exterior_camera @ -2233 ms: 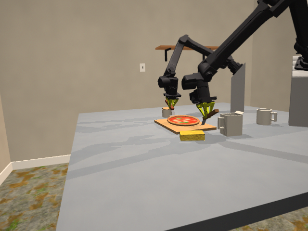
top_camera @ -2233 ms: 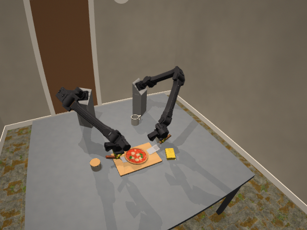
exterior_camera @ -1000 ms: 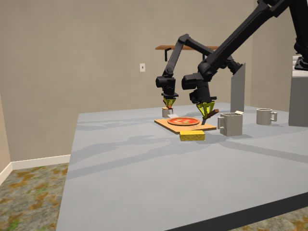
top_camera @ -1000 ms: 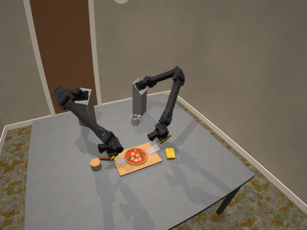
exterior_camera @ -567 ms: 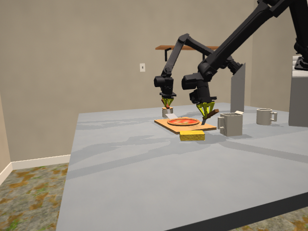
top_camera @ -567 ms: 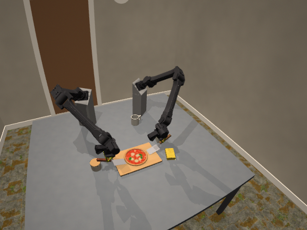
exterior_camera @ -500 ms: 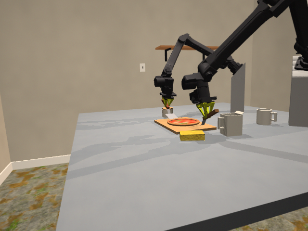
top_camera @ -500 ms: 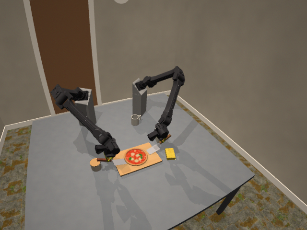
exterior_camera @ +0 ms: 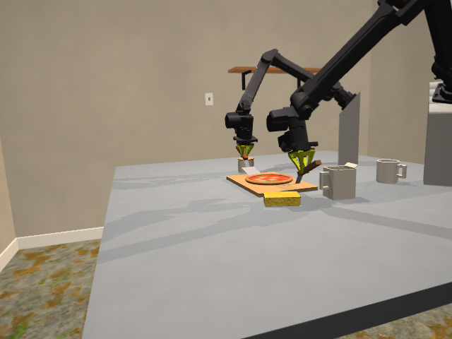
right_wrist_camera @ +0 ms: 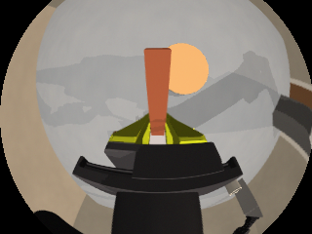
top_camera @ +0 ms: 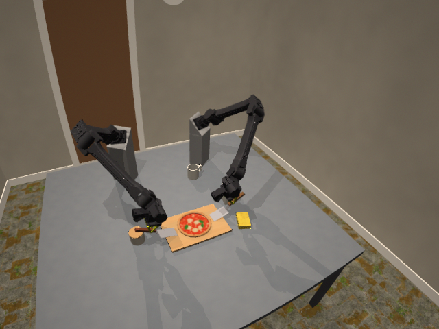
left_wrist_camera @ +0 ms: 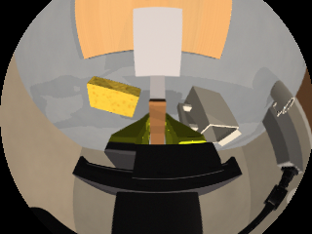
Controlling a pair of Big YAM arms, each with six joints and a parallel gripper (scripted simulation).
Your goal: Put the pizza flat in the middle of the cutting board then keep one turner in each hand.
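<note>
The square mug lies 10 cm behind my left hand, 4 cm below it and 3 cm to the left of it. Also, from my left hand: yellow sponge (10 cm ahead, 8 cm below, 3 cm to the left); then wooden cutting board (25 cm to the right, 8 cm below, 2 cm ahead); then pizza (25 cm to the right, 7 cm below, 2 cm ahead).
Right now my right hand is 40 mm past the lidded canister, 80 mm to the left of it and 60 mm above it. Round my right hand: yellow sponge 60 mm ahead, 530 mm to the left, 80 mm below; then wooden cutting board 10 mm behind, 250 mm to the left, 80 mm below; then pizza 20 mm behind, 250 mm to the left, 70 mm below.
</note>
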